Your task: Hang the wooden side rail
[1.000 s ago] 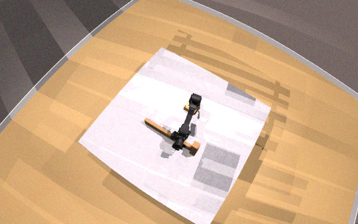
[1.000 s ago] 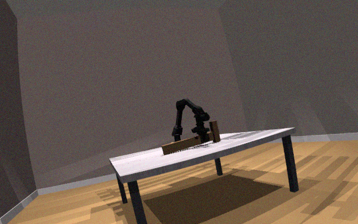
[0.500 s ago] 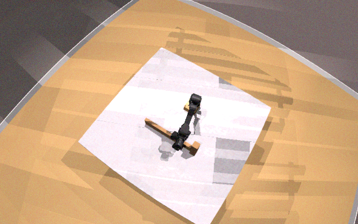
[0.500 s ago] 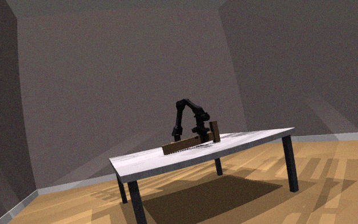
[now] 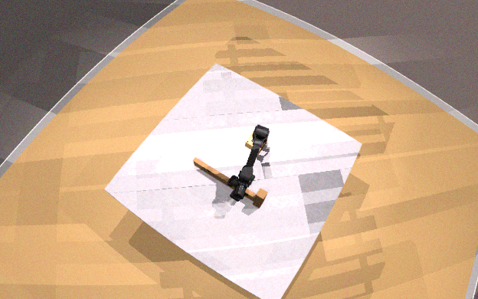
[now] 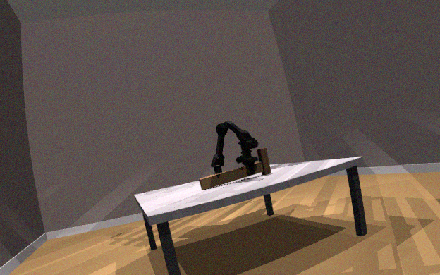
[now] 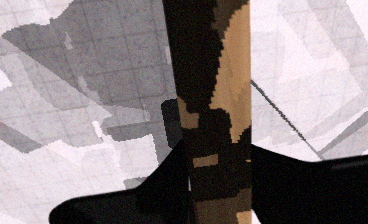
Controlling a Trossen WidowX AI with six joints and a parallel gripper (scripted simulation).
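My gripper tip is now 12 cm to the right of the headboard post and 4 cm below it.
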